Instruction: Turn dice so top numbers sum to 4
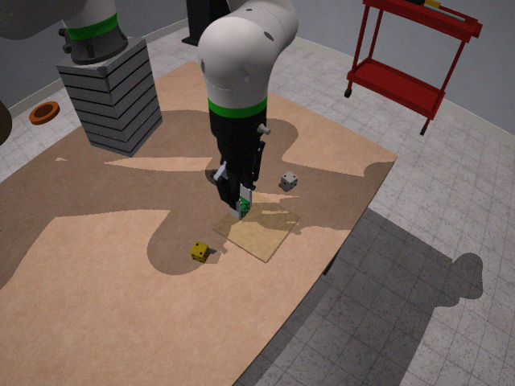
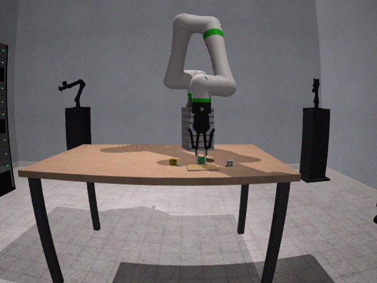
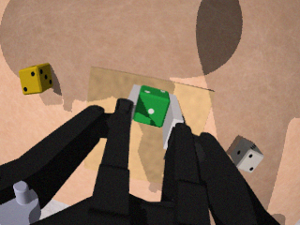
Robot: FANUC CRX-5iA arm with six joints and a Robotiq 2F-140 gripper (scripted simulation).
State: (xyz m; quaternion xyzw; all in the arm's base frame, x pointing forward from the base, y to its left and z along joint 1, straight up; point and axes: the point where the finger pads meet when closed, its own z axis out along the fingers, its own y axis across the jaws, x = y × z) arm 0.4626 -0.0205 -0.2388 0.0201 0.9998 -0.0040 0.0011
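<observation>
Now: hand 2 cm above the green die. From my hand the other things lie so: white die: 4 cm ahead, 14 cm to the left, 3 cm below; then yellow die: 14 cm to the right, 3 cm below; then tan mat: 5 cm ahead, 4 cm below.
</observation>
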